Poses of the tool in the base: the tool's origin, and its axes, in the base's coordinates. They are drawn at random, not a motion.
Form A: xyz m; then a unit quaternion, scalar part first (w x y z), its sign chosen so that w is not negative.
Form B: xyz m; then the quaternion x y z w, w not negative. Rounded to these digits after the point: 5 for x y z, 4 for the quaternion.
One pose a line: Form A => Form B
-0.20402 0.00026 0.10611 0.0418 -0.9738 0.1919 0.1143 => -0.20402 0.00026 0.10611 -0.9738 0.1919 0.1143 0.0418
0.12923 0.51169 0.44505 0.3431 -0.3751 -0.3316 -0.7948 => 0.12923 0.51169 0.44505 -0.3751 -0.3316 -0.7948 0.3431
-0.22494 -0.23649 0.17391 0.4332 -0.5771 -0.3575 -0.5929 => -0.22494 -0.23649 0.17391 -0.5771 -0.3575 -0.5929 0.4332
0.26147 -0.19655 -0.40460 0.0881 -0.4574 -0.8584 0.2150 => 0.26147 -0.19655 -0.40460 -0.4574 -0.8584 0.2150 0.0881
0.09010 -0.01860 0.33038 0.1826 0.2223 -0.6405 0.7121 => 0.09010 -0.01860 0.33038 0.2223 -0.6405 0.7121 0.1826
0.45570 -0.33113 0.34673 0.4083 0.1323 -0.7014 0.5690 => 0.45570 -0.33113 0.34673 0.1323 -0.7014 0.5690 0.4083
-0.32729 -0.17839 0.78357 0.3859 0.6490 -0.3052 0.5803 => -0.32729 -0.17839 0.78357 0.6490 -0.3052 0.5803 0.3859
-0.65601 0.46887 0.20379 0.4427 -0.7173 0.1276 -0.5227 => -0.65601 0.46887 0.20379 -0.7173 0.1276 -0.5227 0.4427
